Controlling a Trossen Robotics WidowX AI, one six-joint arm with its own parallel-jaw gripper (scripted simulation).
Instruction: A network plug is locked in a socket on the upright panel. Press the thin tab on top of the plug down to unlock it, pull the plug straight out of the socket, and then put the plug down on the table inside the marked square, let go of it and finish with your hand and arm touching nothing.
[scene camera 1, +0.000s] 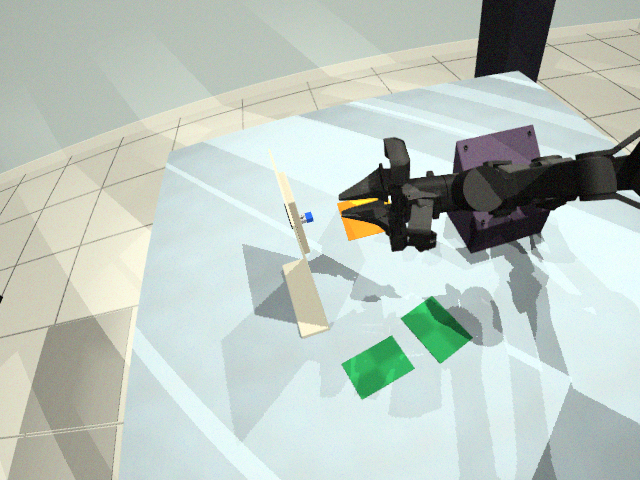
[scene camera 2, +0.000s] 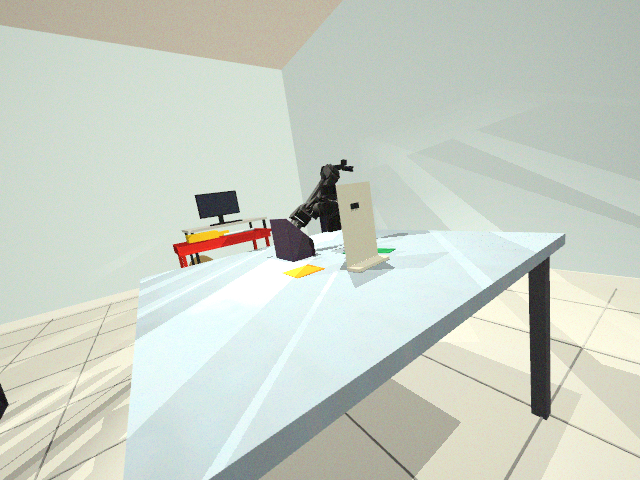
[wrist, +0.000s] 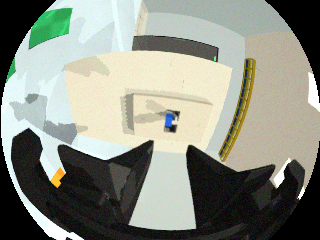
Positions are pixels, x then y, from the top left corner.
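Scene camera 1 has the gripper in frame, and so does the wrist view, where the spot (wrist: 103, 190) on the gripper is the same spot as (scene camera 1: 387, 218). The gripper is visible in scene camera 2 (341, 207) too. On a beige panel, (scene camera 1: 310, 315) and (scene camera 2: 377, 257) are the same spot.
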